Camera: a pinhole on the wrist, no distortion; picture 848 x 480 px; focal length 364.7 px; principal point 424.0 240.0 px. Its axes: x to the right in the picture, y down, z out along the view. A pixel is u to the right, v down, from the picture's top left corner.
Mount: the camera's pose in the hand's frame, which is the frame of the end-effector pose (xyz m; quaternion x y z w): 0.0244 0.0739 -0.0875 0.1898 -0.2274 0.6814 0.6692
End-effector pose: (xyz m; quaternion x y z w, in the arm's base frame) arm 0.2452 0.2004 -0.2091 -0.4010 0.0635 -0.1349 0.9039
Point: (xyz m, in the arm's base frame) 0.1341 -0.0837 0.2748
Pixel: 127 268
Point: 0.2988 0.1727 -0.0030
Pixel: 340 186
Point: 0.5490 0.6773 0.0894
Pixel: 731 128
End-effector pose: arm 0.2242 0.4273 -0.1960 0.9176 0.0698 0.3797 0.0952
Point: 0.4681 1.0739 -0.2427
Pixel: 121 74
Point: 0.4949 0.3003 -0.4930
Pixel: 670 270
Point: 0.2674 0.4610 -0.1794
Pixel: 356 163
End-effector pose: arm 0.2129 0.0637 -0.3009 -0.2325 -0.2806 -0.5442 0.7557
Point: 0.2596 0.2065 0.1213
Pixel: 666 54
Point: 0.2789 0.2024 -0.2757
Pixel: 766 438
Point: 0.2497 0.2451 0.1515
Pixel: 668 76
